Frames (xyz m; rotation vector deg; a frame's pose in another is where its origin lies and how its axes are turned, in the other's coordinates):
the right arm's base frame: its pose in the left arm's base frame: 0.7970 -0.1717 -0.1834 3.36 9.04 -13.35
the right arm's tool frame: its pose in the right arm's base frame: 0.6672 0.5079 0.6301 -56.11 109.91 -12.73
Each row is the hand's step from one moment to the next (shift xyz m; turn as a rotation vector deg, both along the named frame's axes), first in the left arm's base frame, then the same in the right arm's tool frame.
Working: the left arm's base frame: its pose in the right arm's tool frame: 1.1158 0.7650 -1.0161 43.10 -124.47 13.00

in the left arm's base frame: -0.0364 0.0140 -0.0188 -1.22 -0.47 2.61
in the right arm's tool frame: 0.0219 0.0347 -0.0137 -0.79 -0.87 -2.67
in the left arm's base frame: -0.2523 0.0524 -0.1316 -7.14 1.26 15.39
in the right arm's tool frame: 0.1790 0.2053 -0.0978 -7.06 -1.93 -15.36
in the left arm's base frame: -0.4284 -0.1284 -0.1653 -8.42 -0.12 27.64
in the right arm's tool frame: 0.3938 0.1503 -0.2229 -13.47 -7.32 -24.49
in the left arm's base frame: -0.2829 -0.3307 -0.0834 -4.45 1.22 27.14
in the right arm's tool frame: 0.3874 -0.1092 -0.1853 -15.91 -7.79 -21.08
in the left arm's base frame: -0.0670 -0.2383 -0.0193 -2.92 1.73 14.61
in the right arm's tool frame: 0.1851 -0.1550 -0.0579 -8.93 -3.09 -11.65
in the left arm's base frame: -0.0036 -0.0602 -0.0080 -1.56 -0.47 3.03
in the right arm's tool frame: 0.0421 -0.0438 -0.0026 -0.89 -0.89 -3.20
